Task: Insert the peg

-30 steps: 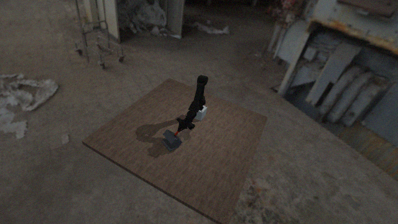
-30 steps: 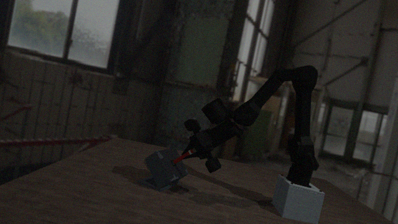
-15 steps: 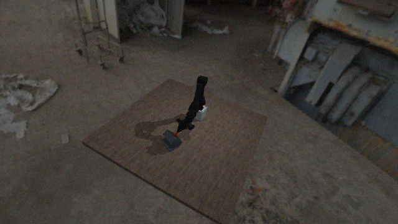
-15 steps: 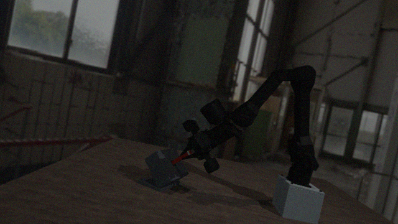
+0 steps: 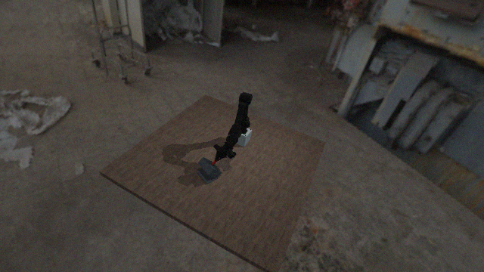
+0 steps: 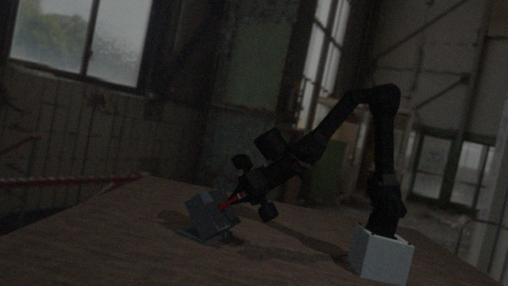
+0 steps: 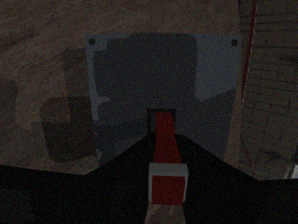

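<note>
My gripper tip is 4 cm short of the grey sloped panel, 4 cm above it and 2 cm to the left of it. Also, from my gripper tip: red square-sided peg: 1 cm behind, 1 cm above.
</note>
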